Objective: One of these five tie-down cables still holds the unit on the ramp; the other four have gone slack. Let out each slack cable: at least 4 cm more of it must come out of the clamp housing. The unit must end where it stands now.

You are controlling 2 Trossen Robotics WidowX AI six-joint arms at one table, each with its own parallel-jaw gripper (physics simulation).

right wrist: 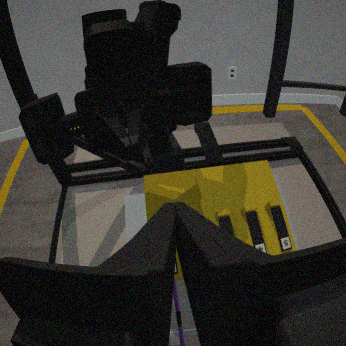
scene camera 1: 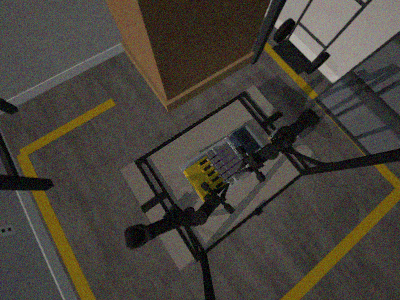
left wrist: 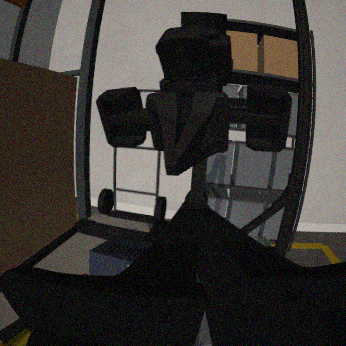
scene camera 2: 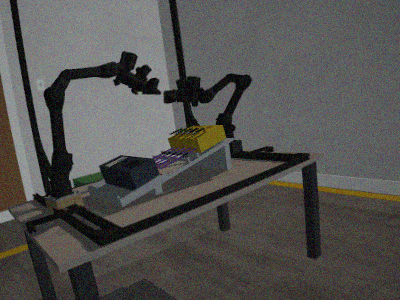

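Observation:
The yellow clamp housing [scene camera 1: 196, 176] [scene camera 2: 200, 140] [right wrist: 240, 182] sits at the raised end of the grey ramp [scene camera 2: 220, 159]. Its black levers include ones labelled 4 and 5 in the right wrist view. Purple cables [scene camera 2: 174, 156] [right wrist: 181, 327] run from it to the dark blue unit [scene camera 1: 243, 139] [scene camera 2: 129, 172] [left wrist: 111, 259], which rests lower on the ramp. Which cable is taut is too dim to tell. My left gripper [scene camera 2: 166, 96] [left wrist: 191, 211] is shut and empty, above the housing side. My right gripper [scene camera 2: 159, 92] [right wrist: 173, 211] is shut and empty, raised above the cables, its tips near the left gripper.
A black frame [scene camera 1: 190, 128] [scene camera 2: 170, 212] runs around the table top. The two grippers face each other closely above the ramp. A green block [scene camera 2: 87, 178] lies behind the unit in scene camera 2. A large brown cabinet [scene camera 1: 205, 45] [left wrist: 37, 165] stands beside the table.

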